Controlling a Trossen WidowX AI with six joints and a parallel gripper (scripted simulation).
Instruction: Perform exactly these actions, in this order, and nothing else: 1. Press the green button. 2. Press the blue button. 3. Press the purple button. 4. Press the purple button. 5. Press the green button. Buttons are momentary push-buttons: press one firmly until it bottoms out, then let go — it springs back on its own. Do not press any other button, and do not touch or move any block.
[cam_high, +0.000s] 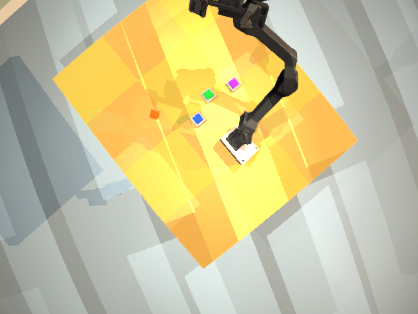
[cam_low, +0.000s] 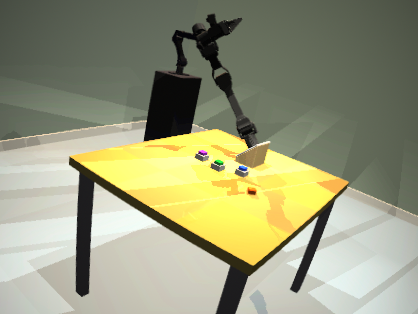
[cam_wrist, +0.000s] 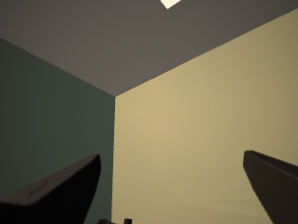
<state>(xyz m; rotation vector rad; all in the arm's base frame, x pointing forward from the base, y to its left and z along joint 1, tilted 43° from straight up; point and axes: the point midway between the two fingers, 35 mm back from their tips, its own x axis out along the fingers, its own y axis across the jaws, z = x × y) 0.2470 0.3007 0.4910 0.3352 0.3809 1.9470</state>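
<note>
Right now the green button is 650 mm below my gripper tip, 40 mm to the left of it and 10 mm behind it. Round my gripper tip: blue button (650 mm below, 140 mm to the left, 60 mm behind); then small orange block (670 mm below, 270 mm to the left, 80 mm ahead); then purple button (650 mm below, 70 mm to the right, 40 mm behind).
</note>
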